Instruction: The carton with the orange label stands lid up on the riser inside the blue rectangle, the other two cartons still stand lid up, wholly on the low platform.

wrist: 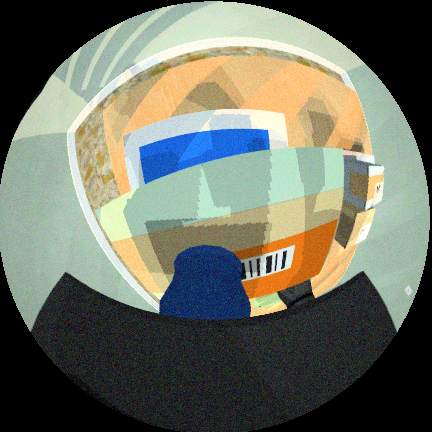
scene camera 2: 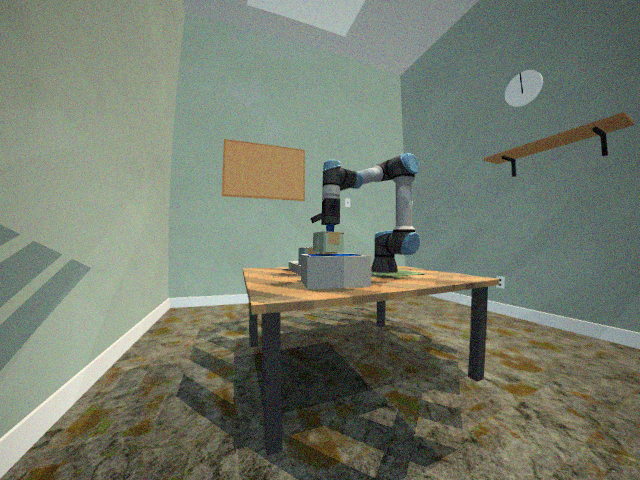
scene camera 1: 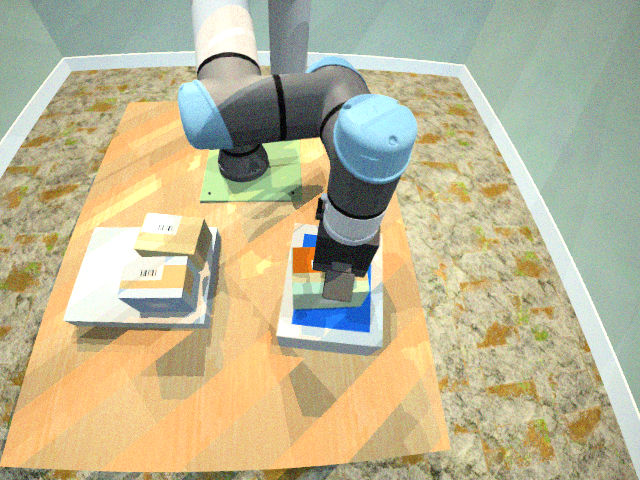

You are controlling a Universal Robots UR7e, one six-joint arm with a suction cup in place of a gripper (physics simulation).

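Where they show: hand, its tool point: (wrist: 209, 253) (scene camera 2: 329, 235); arm's base, origin of its link: (scene camera 2: 384, 270) (scene camera 1: 243, 163).
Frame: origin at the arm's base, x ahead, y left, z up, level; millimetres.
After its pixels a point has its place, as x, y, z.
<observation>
The carton with the orange label (scene camera 1: 303, 259) @(387, 244, 207) (scene camera 2: 328, 242) @(408, 360, 165) (wrist: 250, 189) @(430, 287, 208) is lid up over the blue rectangle (scene camera 1: 332, 316) @(453, 314, 113) (wrist: 193, 149) @(456, 322, 113) on the white riser (scene camera 1: 328, 340) @(499, 313, 113) (scene camera 2: 334, 271) @(395, 411, 56). Its base is at or just above the riser top; I cannot tell if they touch. My suction cup (scene camera 2: 330, 228) (wrist: 205, 282) presses on the carton's lid beside the barcode and holds it; in scene camera 1 the wrist hides the cup. The other two cartons (scene camera 1: 172, 233) @(336, -49, 121) (scene camera 1: 156, 281) @(452, -31, 138) stand lid up on the low platform (scene camera 1: 99, 295) @(480, -204, 41) at the left, and show in the wrist view (wrist: 362, 185) @(433, 20, 124) (wrist: 360, 229) @(331, -44, 123).
The arm's base stands on a green mat (scene camera 1: 280, 181) @(48, 125, -1) at the back of the wooden table (scene camera 1: 223, 405) @(644, 125, -7). The riser is a tall block right of the table's middle. The arm's elbow and wrist hang over the riser.
</observation>
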